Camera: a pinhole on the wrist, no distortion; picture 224 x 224 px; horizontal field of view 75.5 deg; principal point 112.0 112.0 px. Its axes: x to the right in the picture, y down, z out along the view. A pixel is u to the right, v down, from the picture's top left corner.
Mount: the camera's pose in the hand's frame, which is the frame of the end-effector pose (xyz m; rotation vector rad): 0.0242 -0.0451 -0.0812 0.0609 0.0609 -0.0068
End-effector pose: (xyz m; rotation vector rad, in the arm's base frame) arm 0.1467 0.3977 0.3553 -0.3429 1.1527 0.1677
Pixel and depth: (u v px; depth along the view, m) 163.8 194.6 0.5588
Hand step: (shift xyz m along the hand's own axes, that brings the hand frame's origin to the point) 0.2606 0.2383 0.4827
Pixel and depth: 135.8 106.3 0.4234
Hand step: 0.1193 -0.0879 0.3354
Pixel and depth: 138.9 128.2 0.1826
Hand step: 0.0693 -0.0360 0.0999
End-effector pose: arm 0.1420 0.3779 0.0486 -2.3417 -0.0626 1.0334
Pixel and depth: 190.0 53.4 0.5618
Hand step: 0.3587 -0.3081 0.4462
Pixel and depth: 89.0 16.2 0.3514
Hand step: -0.0123 -0.2986 0.2582
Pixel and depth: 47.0 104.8 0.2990
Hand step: -0.0919 -0.0775 0.2240
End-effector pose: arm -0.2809 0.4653 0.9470 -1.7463 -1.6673 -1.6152
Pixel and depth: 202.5 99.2 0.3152
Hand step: 0.2399 -0.0932 0.2191
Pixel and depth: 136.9 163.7 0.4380
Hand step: 0.1274 0.0840 0.3601
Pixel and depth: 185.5 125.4 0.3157
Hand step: 0.2037 -0.0360 0.2253
